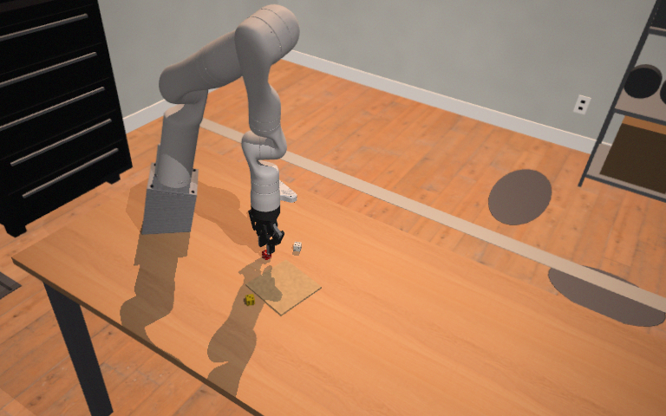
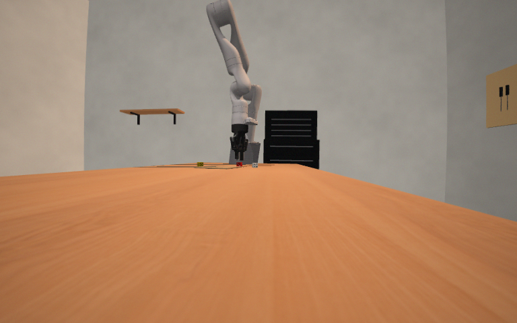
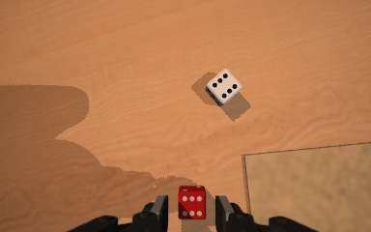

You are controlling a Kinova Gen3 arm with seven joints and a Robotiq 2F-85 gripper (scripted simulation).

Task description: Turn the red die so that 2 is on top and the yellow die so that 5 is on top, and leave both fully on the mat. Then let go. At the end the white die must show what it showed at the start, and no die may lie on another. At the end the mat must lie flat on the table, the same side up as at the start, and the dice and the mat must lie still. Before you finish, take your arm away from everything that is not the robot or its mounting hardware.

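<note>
The red die lies 4 cm below my hand. Also, from my hand: white die (8 cm to the left, 4 cm below, 4 cm ahead); yellow die (14 cm to the right, 9 cm ahead, 4 cm below); tan mat (11 cm ahead, 5 cm to the right, 4 cm below).
</note>
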